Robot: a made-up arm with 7 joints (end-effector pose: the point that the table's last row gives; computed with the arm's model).
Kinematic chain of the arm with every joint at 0, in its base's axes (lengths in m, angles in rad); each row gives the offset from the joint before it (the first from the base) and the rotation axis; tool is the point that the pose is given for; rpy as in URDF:
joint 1: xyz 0 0 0.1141 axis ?
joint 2: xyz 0 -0.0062 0.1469 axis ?
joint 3: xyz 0 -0.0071 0.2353 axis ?
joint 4: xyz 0 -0.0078 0.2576 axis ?
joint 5: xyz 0 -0.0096 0.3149 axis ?
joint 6: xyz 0 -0.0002 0.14 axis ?
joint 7: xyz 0 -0.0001 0.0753 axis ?
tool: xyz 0 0 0 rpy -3.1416 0 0
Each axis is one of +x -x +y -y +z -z.
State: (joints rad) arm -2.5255 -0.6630 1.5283 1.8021 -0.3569 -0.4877 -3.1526
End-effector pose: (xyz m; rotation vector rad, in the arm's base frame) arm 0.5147 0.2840 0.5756 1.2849 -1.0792 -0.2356
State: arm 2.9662 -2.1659 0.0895 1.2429 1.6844 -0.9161 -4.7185
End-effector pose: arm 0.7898 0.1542 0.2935 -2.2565 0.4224 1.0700
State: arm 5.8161 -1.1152 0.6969 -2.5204 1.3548 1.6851 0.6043
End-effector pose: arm -0.2580 -0.0268 0.0823 -0.9458 -0.5161 -1.2260
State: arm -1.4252 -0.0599 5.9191 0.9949 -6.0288 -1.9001 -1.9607
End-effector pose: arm -0.0641 0.2668 1.0630 -0.7066 2.3881 1.2632
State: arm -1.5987 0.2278 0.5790 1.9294 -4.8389 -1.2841 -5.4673
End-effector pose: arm 0.2005 0.4765 0.4953 1.4278 0.3085 0.8326
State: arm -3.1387 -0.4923 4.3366 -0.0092 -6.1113 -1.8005 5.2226
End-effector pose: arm 0.4109 0.0812 1.0960 1.4476 0.1899 0.2572
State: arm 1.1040 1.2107 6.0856 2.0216 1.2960 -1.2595 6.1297
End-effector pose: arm 0.3041 -0.3294 -0.0257 1.9500 0.5877 -2.3762
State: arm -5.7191 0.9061 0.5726 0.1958 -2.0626 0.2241 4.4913
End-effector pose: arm 0.6788 -0.5087 0.8236 -0.3534 -2.0356 -0.3214
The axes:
joint 1: -z
joint 2: +y
joint 3: -z
joint 4: +y
joint 5: -z
joint 6: +y
joint 7: -z

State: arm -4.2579 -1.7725 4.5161 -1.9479 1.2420 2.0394 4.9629
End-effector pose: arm -0.1818 0.5141 0.3435 -2.3140 -1.5084 1.2270
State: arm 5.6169 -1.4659 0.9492 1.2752 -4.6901 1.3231 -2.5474
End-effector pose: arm -0.2110 -0.7174 0.5161 -0.6487 -0.6034 -0.5484
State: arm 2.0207 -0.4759 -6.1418 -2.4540 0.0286 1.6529 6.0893
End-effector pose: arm 0.1847 0.3471 0.2765 1.0534 -1.5999 0.6332
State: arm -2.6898 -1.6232 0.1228 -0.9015 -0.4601 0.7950 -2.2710
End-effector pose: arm 0.7261 -0.3945 -0.1474 -1.4496 1.3766 2.3506
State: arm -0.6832 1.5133 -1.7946 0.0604 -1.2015 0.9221 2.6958
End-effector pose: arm 0.7469 0.6453 0.3669 2.3699 1.5075 -0.7952
